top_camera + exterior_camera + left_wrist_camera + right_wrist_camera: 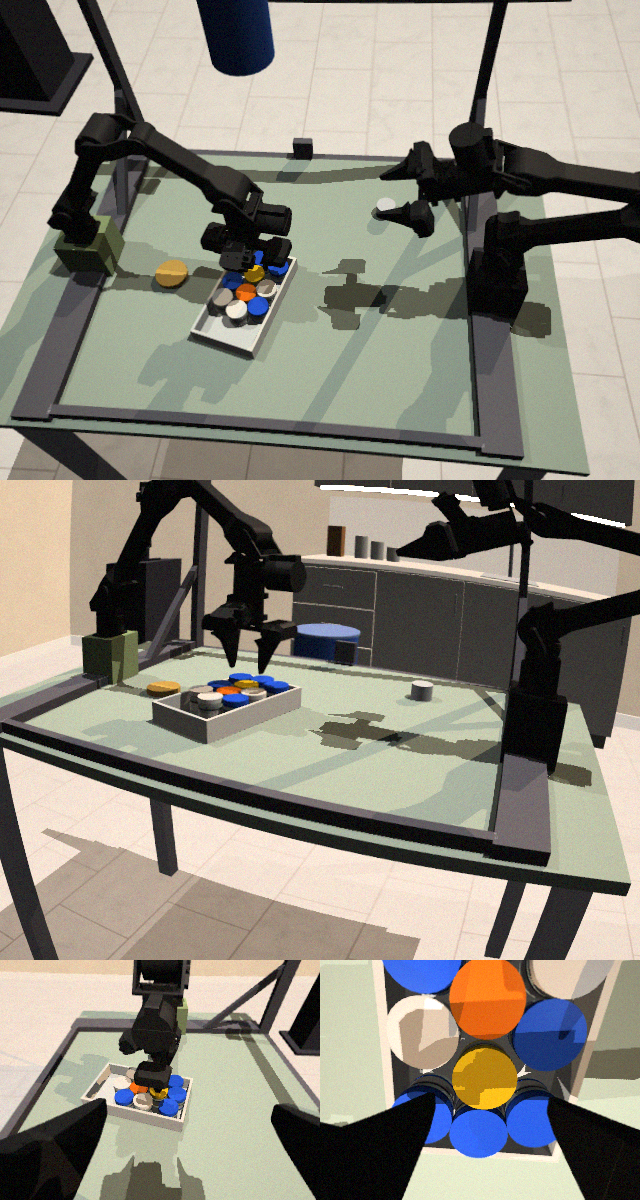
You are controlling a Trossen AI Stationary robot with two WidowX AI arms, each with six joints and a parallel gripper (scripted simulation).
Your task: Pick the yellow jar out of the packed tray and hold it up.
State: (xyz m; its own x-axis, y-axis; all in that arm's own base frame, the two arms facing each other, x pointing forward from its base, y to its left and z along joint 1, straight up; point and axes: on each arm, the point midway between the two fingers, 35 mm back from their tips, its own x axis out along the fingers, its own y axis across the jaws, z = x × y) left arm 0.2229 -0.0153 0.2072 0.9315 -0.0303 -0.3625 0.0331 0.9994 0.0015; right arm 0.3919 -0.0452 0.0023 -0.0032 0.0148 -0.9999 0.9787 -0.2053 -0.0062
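Now: right hand 80 mm above the yellow jar. The rest, counted from my right hand: blue jar (20 mm behind, 50 mm to the left, 80 mm below); then flat orange disc (200 mm to the right, 100 mm below); then orange jar (50 mm ahead, 80 mm below).
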